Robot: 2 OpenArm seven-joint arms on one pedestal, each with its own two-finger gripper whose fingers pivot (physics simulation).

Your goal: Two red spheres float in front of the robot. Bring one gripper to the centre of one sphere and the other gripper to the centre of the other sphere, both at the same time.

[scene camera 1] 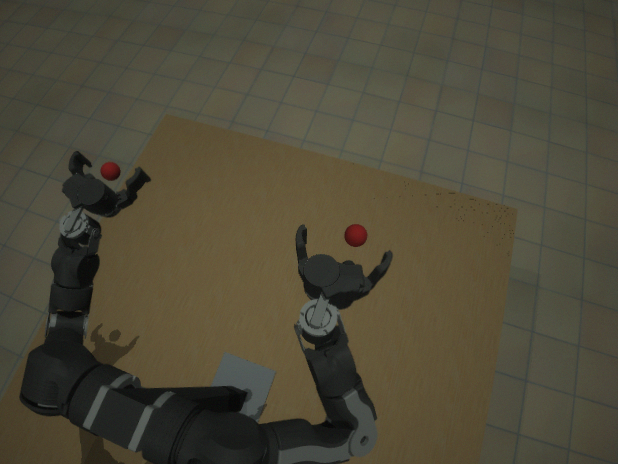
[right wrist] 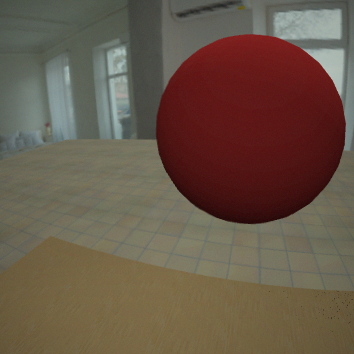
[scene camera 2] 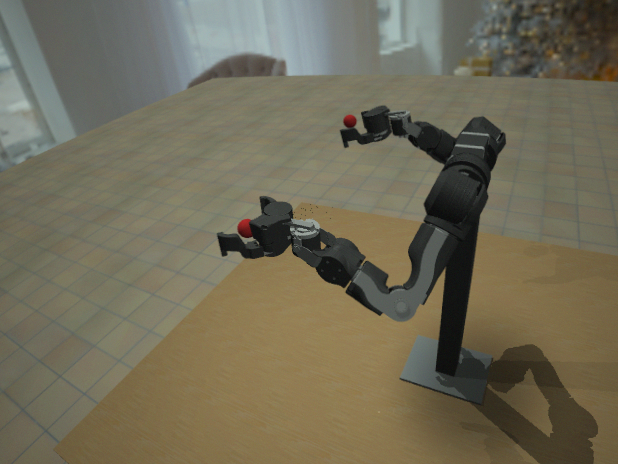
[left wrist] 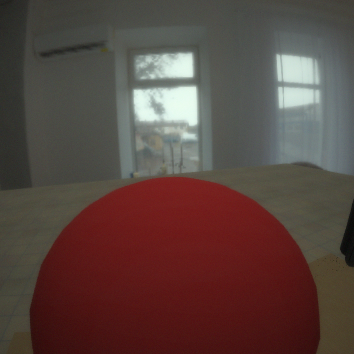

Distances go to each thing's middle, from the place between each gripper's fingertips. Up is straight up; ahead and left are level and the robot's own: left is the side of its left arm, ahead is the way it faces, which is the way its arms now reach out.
Labels:
I see my right gripper 68 cm above the grey base plate (scene camera 2: pixel 469 382), 37 cm past it and 22 cm to the right of it.
Now: the grey base plate 40 cm behind my left hand, 31 cm to the right of it and 66 cm below it.

